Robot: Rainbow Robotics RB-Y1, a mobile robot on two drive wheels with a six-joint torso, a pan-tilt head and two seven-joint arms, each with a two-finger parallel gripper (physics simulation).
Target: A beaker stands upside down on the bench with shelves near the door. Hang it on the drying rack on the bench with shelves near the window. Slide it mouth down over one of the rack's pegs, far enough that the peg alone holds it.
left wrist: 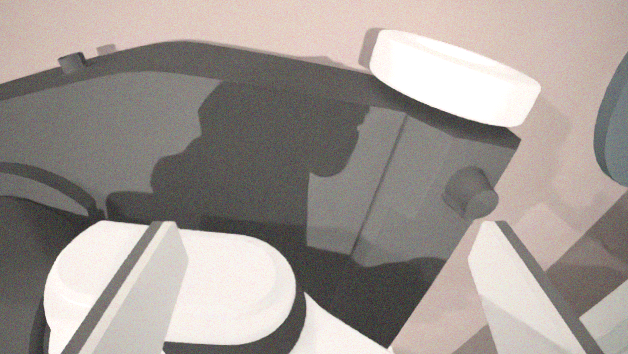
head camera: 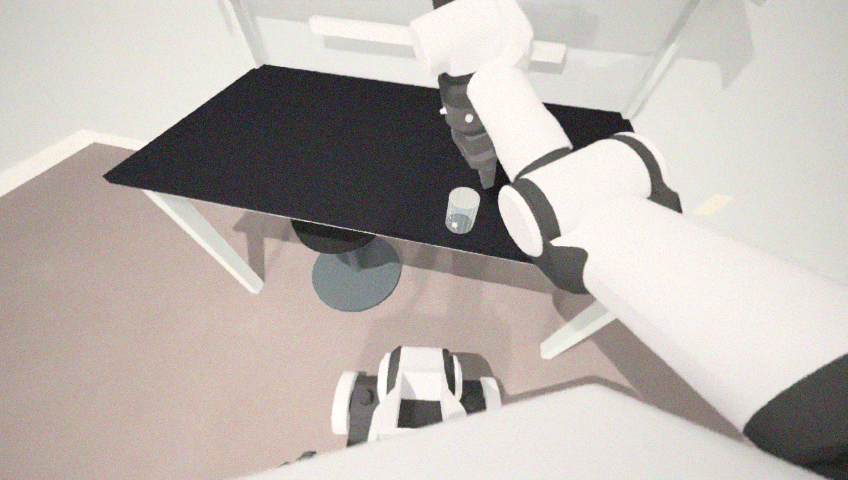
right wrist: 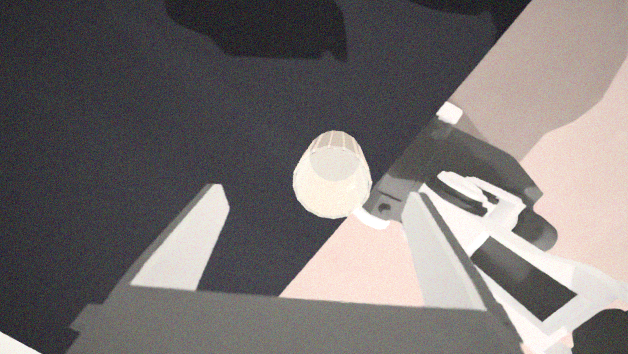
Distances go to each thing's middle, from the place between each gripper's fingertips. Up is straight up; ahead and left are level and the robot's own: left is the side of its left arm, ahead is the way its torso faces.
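Scene:
Clear beaker (head camera: 463, 203), from my right hand: 2 cm to the left, 1 cm behind, 12 cm below.
Clear beaker, from my left hand: 450 mm to the right, 430 mm ahead, 420 mm above. By its middle, the beaker is nearer to my right hand than to my left hand.

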